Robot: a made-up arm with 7 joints. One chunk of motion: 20 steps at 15 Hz.
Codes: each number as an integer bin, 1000 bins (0 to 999) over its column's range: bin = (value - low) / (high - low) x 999, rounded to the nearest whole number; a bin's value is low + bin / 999 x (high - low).
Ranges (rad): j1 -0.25..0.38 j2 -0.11..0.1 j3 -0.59..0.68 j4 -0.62..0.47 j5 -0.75..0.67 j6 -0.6..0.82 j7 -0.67..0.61
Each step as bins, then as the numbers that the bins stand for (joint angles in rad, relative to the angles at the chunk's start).
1 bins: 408 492 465 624 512 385 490
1 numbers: 0.0073 -0.0066 0.0011 0.0608 -0.0222 -0.0528 -0.0422
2 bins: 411 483 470 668 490 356 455
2 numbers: 0.0092 -0.0085 0.0075 0.1088 -0.0535 -0.0940 -0.0870
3 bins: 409 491 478 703 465 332 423
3 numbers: 0.0079 -0.0068 0.0177 0.1470 -0.0890 -0.1281 -0.1280
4 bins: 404 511 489 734 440 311 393
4 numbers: 0.0048 -0.0026 0.0317 0.1809 -0.1246 -0.1579 -0.1665
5 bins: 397 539 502 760 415 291 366
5 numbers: 0.0004 0.0033 0.0482 0.2092 -0.1601 -0.1864 -0.2011
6 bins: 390 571 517 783 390 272 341
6 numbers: -0.0041 0.0100 0.0672 0.2343 -0.1956 -0.2134 -0.2331
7 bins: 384 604 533 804 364 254 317
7 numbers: -0.0078 0.0170 0.0876 0.2572 -0.2326 -0.2390 -0.2638
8 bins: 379 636 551 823 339 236 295
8 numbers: -0.0110 0.0237 0.1105 0.2780 -0.2681 -0.2645 -0.2920
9 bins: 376 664 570 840 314 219 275
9 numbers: -0.0129 0.0296 0.1346 0.2965 -0.3037 -0.2887 -0.3176
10 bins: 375 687 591 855 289 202 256
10 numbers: -0.0135 0.0344 0.1613 0.3129 -0.3392 -0.3129 -0.3420
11 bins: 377 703 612 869 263 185 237
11 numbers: -0.0123 0.0378 0.1880 0.3282 -0.3762 -0.3370 -0.3663
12 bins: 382 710 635 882 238 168 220
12 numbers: -0.0091 0.0392 0.2173 0.3423 -0.4117 -0.3612 -0.3881
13 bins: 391 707 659 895 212 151 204
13 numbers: -0.0034 0.0386 0.2478 0.3565 -0.4487 -0.3854 -0.4086
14 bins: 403 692 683 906 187 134 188
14 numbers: 0.0041 0.0355 0.2783 0.3685 -0.4842 -0.4095 -0.4291
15 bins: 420 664 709 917 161 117 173
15 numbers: 0.0149 0.0296 0.3113 0.3805 -0.5212 -0.4337 -0.4483
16 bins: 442 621 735 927 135 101 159
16 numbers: 0.0287 0.0205 0.3444 0.3914 -0.5581 -0.4564 -0.4663
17 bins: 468 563 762 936 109 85 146
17 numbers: 0.0451 0.0083 0.3787 0.4013 -0.5951 -0.4792 -0.4829
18 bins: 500 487 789 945 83 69 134
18 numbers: 0.0653 -0.0076 0.4130 0.4111 -0.6320 -0.5019 -0.4983
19 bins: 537 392 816 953 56 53 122
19 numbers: 0.0886 -0.0276 0.4474 0.4198 -0.6704 -0.5247 -0.5137
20 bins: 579 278 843 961 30 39 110
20 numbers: 0.1151 -0.0516 0.4817 0.4285 -0.7074 -0.5446 -0.5291
